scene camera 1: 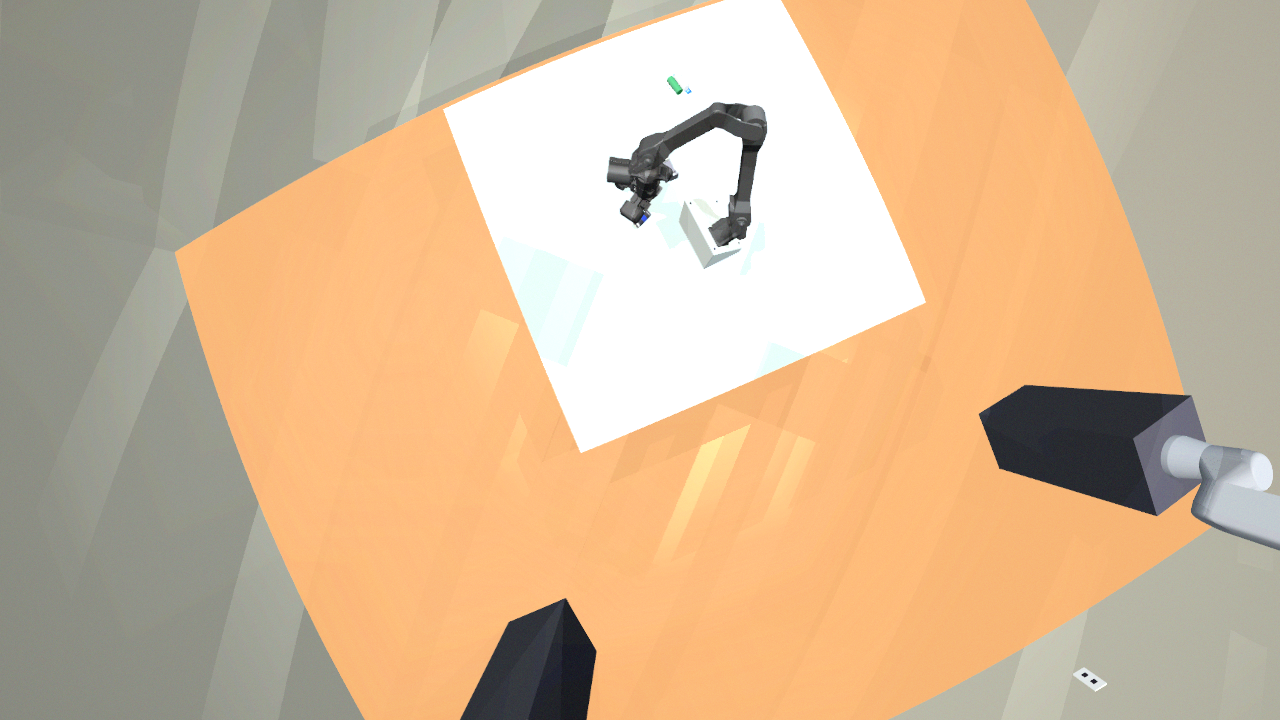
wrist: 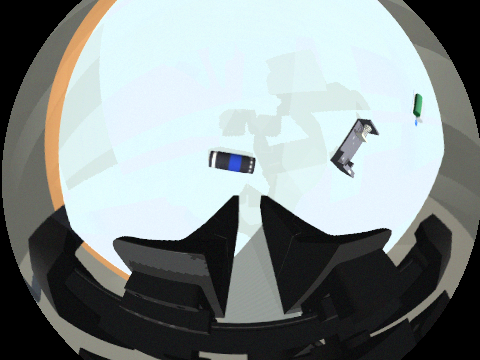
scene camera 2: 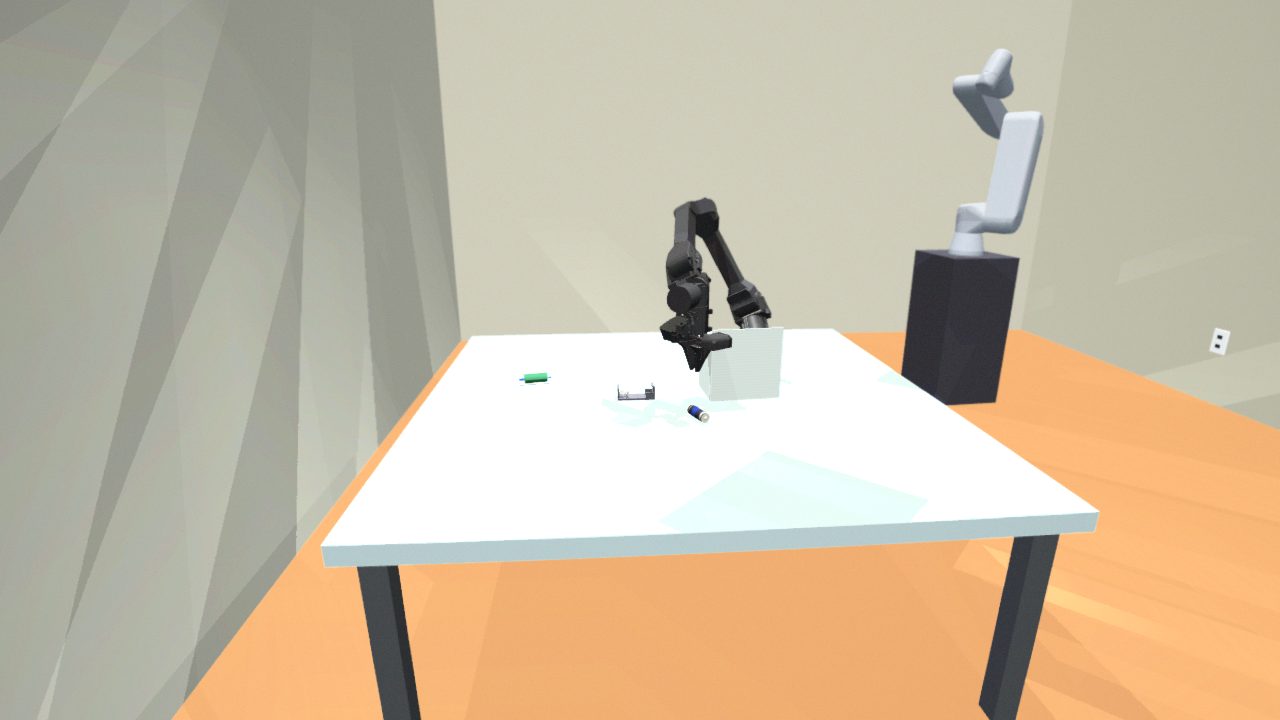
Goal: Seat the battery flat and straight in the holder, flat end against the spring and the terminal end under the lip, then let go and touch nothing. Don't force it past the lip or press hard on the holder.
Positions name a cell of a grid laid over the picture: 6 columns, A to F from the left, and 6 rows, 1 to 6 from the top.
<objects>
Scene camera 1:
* gripper: D2
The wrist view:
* gripper: D4
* battery: C3
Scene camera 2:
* gripper: D4
</objects>
